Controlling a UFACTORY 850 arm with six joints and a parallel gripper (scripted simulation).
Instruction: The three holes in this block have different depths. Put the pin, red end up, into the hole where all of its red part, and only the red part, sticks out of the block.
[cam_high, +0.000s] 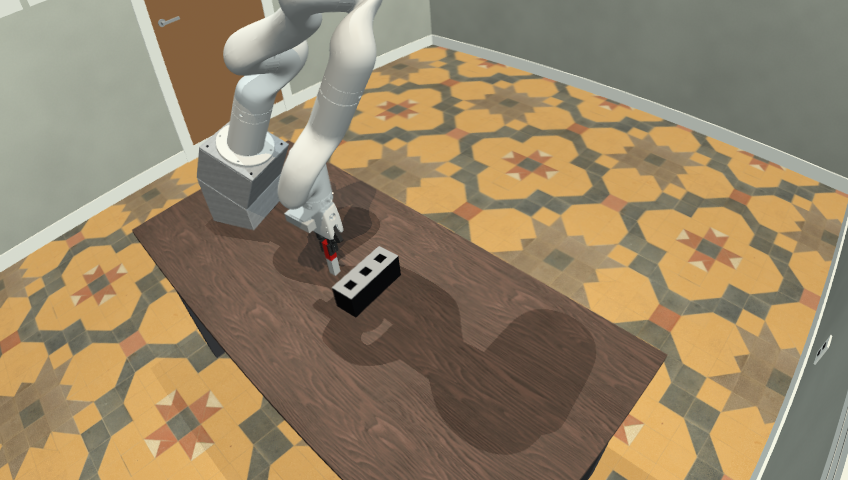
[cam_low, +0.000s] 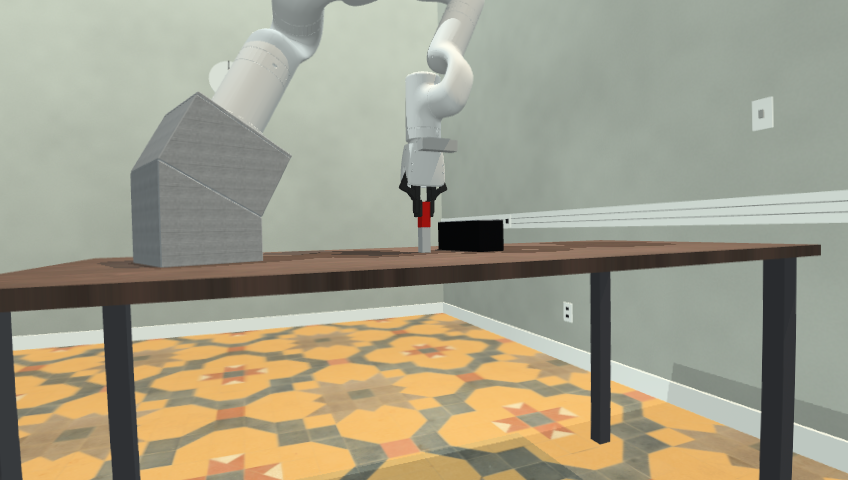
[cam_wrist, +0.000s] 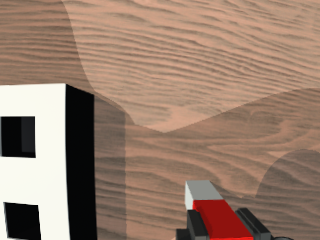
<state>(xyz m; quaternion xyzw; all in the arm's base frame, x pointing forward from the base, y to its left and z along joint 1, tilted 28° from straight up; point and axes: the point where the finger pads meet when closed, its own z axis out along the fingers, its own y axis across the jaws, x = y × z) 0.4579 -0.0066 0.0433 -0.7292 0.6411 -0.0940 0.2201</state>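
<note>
The black block lies 130 mm ahead of my hand, 70 mm below it and 30 mm to the left of it. Also, from my hand: pin 20 mm below.
</note>
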